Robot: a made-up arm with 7 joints.
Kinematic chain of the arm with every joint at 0, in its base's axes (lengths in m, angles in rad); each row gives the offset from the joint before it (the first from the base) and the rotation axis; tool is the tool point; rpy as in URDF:
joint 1: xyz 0 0 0.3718 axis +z
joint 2: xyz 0 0 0 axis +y
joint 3: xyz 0 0 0.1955 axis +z
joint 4: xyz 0.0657 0 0 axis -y
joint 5: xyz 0.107 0 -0.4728 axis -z
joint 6: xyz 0 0 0 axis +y
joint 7: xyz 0.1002 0 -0.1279 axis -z
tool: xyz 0 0 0 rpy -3.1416 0 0
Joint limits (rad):
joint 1: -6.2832..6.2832
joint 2: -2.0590..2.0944
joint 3: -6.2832..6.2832
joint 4: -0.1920..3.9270
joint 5: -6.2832..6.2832
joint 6: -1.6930..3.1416
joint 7: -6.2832..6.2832
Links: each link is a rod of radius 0.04 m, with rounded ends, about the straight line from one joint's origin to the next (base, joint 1, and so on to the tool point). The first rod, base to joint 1, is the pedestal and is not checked.
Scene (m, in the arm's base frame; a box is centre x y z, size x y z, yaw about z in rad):
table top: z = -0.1
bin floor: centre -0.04 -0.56 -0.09 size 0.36 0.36 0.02 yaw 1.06
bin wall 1: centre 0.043 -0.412 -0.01 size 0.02 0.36 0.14 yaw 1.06
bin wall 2: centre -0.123 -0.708 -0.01 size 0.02 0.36 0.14 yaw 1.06
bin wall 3: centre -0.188 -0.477 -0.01 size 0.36 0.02 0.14 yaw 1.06
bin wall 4: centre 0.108 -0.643 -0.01 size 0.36 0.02 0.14 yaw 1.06
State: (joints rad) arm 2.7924 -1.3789 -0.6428 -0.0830 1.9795 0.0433 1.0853
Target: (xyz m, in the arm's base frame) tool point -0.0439 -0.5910 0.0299
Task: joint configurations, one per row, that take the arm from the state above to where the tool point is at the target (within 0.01 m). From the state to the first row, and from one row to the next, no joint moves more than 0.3 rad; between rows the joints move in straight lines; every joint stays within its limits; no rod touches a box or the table.
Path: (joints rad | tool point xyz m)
1: 2.4991 -1.2744 -0.8035 0.1731 2.1434 0.0123 1.1345 | -0.1891 0.4131 0.3488
2: 2.2058 -1.1699 -0.9642 0.4291 2.3073 -0.0186 1.1838 | 0.0524 0.4860 0.3677
3: 1.9125 -1.0654 -1.1250 0.6852 2.4712 -0.0496 1.2330 | 0.3226 0.4190 0.3721
4: 1.6192 -0.9609 -1.2857 0.9412 2.6350 -0.0805 1.2823 | 0.5342 0.2039 0.3739
5: 1.3259 -0.8564 -1.4464 1.1973 2.7989 -0.1115 1.3315 | 0.6051 -0.1102 0.3879
6: 1.2411 -0.7587 -1.6966 1.1866 2.5366 -0.1656 1.2700 | 0.5329 -0.2819 0.2618
7: 1.1562 -0.6610 -1.9467 1.1759 2.2742 -0.2197 1.2084 | 0.3860 -0.4374 0.1785
8: 1.0714 -0.5632 -2.1969 1.1653 2.0119 -0.2738 1.1469 | 0.1840 -0.5473 0.1454
9: 0.9865 -0.4655 -2.4470 1.1546 1.7495 -0.3279 1.0853 | -0.0439 -0.5910 0.1615
10: 0.9844 -0.6272 -2.4900 1.2226 1.7025 -0.1941 1.0853 | -0.0455 -0.5957 0.0968
11: 0.9822 -0.7889 -2.5329 1.2905 1.6554 -0.0603 1.0853 | -0.0439 -0.5910 0.0299

